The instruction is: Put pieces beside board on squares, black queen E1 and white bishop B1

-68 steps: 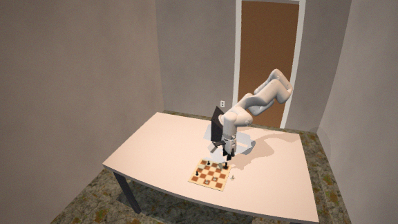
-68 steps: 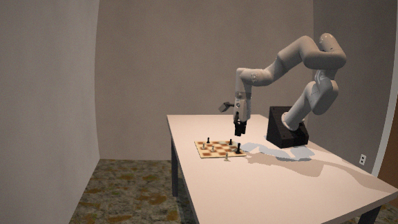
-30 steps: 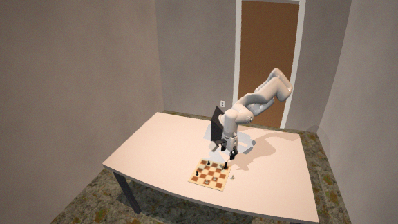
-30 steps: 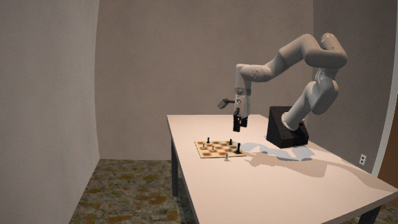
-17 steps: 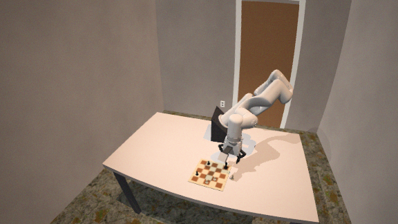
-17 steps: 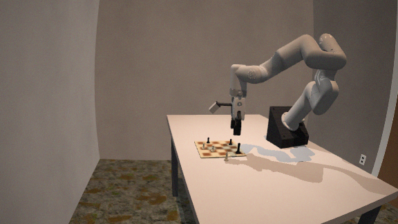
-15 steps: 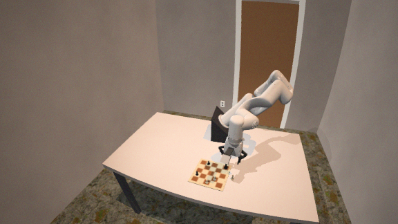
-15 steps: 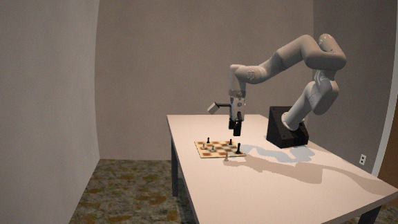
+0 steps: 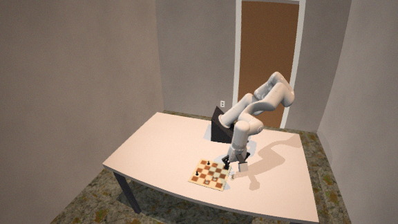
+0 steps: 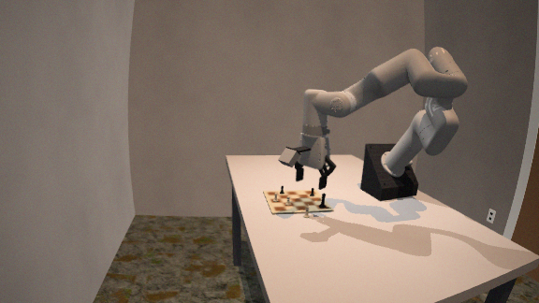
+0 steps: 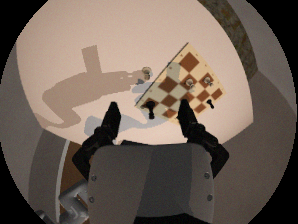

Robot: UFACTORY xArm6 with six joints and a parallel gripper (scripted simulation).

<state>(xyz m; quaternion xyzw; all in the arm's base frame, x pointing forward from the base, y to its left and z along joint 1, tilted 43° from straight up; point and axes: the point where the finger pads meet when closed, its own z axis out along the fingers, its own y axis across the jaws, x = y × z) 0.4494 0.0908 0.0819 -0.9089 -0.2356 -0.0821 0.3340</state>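
The white bishop is 10 cm below my hand. Also, from my hand: chessboard: 14 cm to the right, 12 cm below, 1 cm behind; then black queen: 9 cm below, 8 cm behind, 5 cm to the right.
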